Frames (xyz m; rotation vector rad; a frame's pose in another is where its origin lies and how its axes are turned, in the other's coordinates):
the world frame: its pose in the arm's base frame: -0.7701 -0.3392 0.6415 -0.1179 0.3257 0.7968
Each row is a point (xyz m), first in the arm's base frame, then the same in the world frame.
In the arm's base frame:
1: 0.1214 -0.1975 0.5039
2: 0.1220 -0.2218 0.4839
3: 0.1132 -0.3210 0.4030
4: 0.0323 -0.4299 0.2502
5: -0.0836 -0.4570 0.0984
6: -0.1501 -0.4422 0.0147
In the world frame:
1: 0.7236 -0.5443 0.1180
2: 0.7140 -0.5620 0.0938
3: 0.6673 -0.6261 -0.0071
4: 0.5907 -0.6466 -0.1954
5: 0.5468 -0.5849 -0.3728
6: 0.5412 -0.5284 -0.4646

